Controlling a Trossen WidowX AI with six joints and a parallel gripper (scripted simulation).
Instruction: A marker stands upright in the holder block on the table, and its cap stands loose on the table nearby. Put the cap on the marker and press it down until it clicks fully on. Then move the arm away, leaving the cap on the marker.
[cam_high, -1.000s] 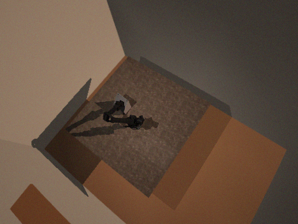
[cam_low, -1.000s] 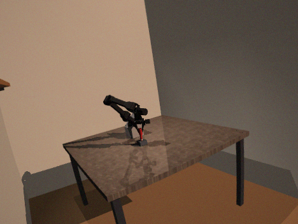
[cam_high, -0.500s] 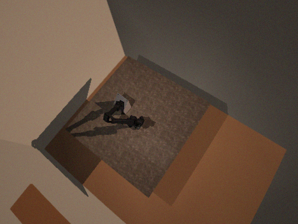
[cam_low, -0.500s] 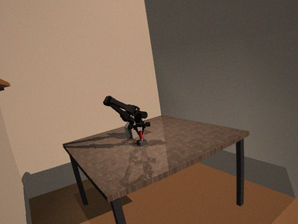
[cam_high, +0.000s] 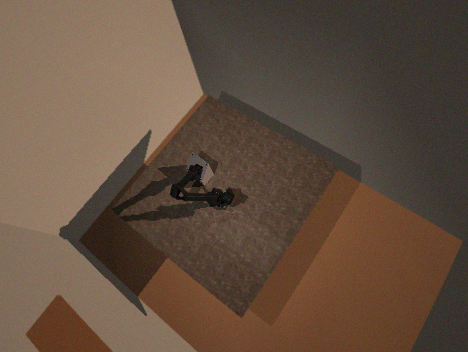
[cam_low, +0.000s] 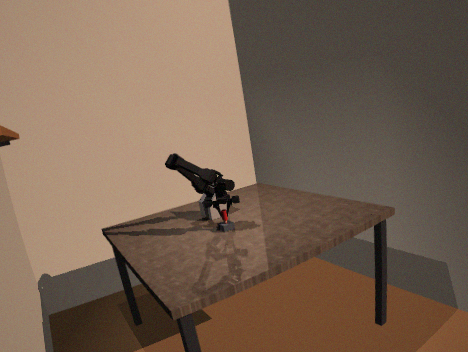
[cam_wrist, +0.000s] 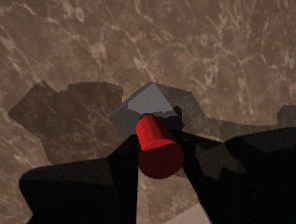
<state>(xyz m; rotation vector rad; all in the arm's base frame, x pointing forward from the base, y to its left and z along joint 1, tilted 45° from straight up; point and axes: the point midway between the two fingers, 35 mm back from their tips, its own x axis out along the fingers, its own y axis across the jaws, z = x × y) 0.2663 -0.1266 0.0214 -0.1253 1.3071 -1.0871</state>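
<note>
My gripper tip is 1 cm below the red cap. From my gripper tip the other things lie so: grey holder block (6 cm below).
</note>
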